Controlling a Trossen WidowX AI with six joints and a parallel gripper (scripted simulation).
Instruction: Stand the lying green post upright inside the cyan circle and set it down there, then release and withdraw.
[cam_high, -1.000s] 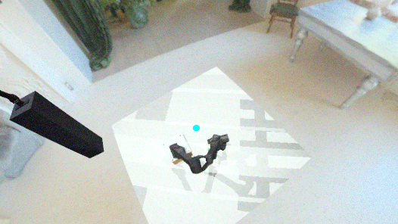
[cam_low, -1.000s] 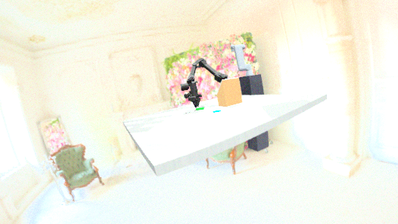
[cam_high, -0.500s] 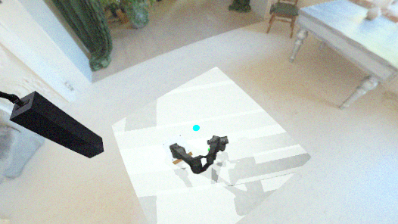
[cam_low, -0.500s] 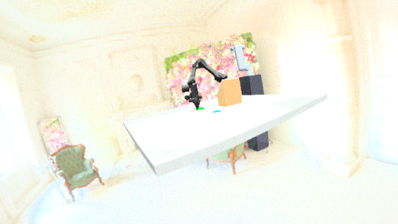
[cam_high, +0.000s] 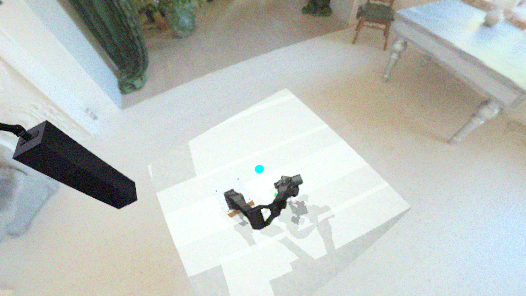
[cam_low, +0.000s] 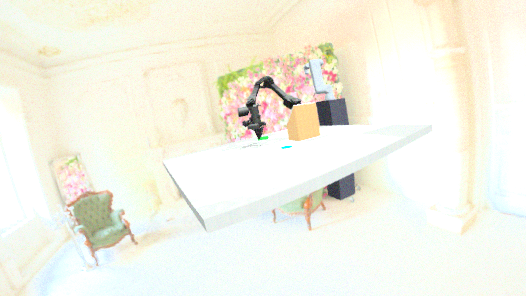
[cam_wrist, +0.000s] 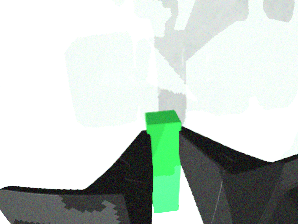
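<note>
Now: the cyan circle 260 mm to the left of my gripper tip, 40 mm below it and 40 mm behind it. Also, from my gripper tip: green post: 20 mm behind, 10 mm to the left.
</note>
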